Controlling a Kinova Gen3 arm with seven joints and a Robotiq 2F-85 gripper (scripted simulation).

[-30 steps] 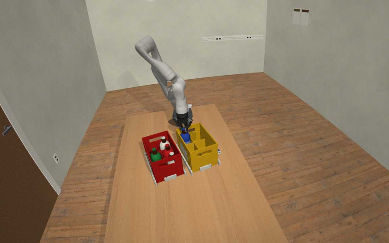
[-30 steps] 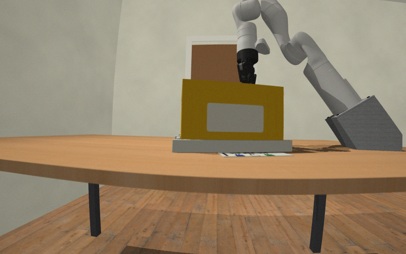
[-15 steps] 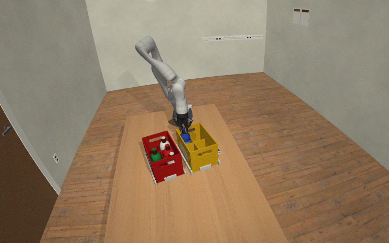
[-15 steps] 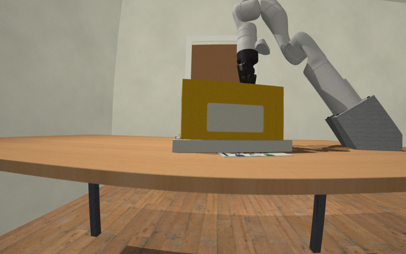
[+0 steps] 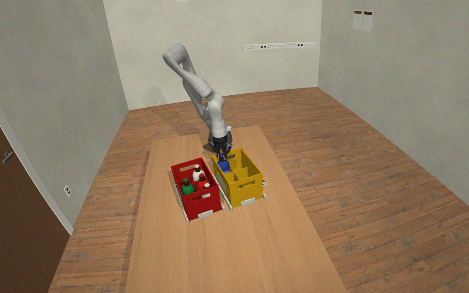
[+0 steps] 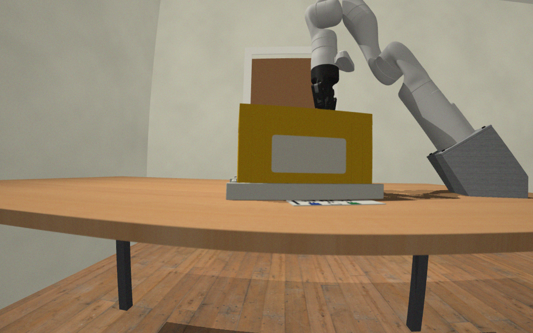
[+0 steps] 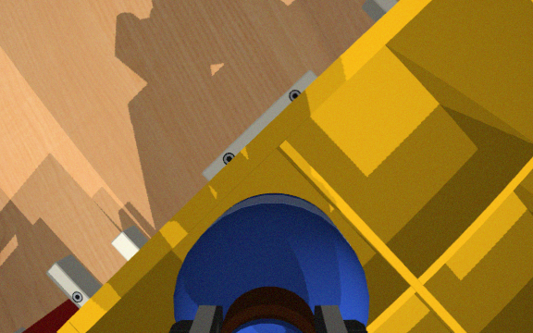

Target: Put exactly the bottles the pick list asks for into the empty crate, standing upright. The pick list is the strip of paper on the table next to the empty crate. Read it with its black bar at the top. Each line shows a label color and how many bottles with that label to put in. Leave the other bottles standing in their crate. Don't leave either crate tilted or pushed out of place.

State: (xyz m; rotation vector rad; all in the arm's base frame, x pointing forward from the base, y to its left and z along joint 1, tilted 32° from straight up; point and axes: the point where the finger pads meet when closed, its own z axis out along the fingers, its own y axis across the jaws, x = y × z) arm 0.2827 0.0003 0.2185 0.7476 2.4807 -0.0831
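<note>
Right now my hand is 7 cm above the blue bottle. The rest, counted from my hand: yellow crate 9 cm ahead, 6 cm to the left, 10 cm below; then red bottle 10 cm ahead, 14 cm to the right, 10 cm below; then red crate 10 cm ahead, 18 cm to the right, 10 cm below.
</note>
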